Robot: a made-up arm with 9 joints.
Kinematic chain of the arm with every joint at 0, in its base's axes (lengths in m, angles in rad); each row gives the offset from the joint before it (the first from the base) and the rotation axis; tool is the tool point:
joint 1: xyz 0 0 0.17 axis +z
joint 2: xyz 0 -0.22 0.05 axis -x
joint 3: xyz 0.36 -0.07 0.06 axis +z
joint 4: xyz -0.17 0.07 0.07 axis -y
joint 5: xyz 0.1 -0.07 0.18 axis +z
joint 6: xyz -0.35 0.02 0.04 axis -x
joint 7: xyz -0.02 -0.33 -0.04 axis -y
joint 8: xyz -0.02 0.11 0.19 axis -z
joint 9: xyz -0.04 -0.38 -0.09 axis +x
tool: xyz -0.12 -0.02 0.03
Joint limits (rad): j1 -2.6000..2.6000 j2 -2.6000..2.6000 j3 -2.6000..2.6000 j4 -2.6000..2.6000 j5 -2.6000..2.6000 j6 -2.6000..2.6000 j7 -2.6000..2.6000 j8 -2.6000..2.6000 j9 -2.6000..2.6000
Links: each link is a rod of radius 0.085 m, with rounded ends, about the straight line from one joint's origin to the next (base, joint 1, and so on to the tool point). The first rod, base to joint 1, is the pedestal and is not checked.
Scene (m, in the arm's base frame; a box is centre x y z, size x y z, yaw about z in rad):
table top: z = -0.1
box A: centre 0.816 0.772 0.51 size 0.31 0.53 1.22 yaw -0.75
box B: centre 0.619 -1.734 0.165 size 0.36 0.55 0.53 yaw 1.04
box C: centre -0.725 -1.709 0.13 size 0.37 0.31 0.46 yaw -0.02
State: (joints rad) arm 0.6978 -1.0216 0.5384 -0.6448 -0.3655 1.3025 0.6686 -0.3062 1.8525
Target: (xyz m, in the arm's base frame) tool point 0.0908 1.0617 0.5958
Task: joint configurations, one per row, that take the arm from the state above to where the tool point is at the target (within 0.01 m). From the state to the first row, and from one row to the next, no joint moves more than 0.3 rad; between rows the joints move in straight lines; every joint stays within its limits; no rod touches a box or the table.
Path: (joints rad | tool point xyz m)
1: 0.8675 -0.7629 0.7293 -0.7290 -0.1697 1.4025 0.7329 -0.3461 1.9771 | 1.0057 -0.2240 0.9504
2: 1.0373 -0.5042 0.9202 -0.8131 0.0260 1.5025 0.7973 -0.3860 2.1017 | 0.7953 0.1496 1.1074
3: 1.2070 -0.2455 1.1111 -0.8973 0.2218 1.6025 0.8616 -0.4259 2.2263 | 0.4457 0.4112 1.1547
4: 1.3768 0.0133 1.3020 -0.9815 0.4176 1.7026 0.9259 -0.4658 2.3508 | 0.0525 0.5186 1.0895
5: 1.5465 0.2720 1.4929 -1.0657 0.6133 1.8026 0.9902 -0.5057 2.4754 | -0.2952 0.4852 0.9341
6: 1.7162 0.5307 1.6838 -1.1498 0.8091 1.9026 1.0546 -0.5456 2.6000 | -0.5446 0.3595 0.7180
7: 1.7275 0.2634 1.3976 -1.2469 0.5717 1.8057 0.9627 -0.5486 2.4436 | -0.4434 0.4305 0.8033
8: 1.7387 -0.0039 1.1113 -1.3440 0.3344 1.7088 0.8708 -0.5516 2.2872 | -0.3318 0.5615 0.8488
9: 1.7500 -0.2712 0.8251 -1.4411 0.0970 1.6118 0.7789 -0.5547 2.1308 | -0.1957 0.7342 0.8439
10: 1.7612 -0.5385 0.5388 -1.5382 -0.1404 1.5149 0.6870 -0.5577 1.9744 | -0.0428 0.9141 0.7635
11: 1.7725 -0.8058 0.2526 -1.6353 -0.3777 1.4180 0.5951 -0.5607 1.8180 | 0.0908 1.0617 0.5958

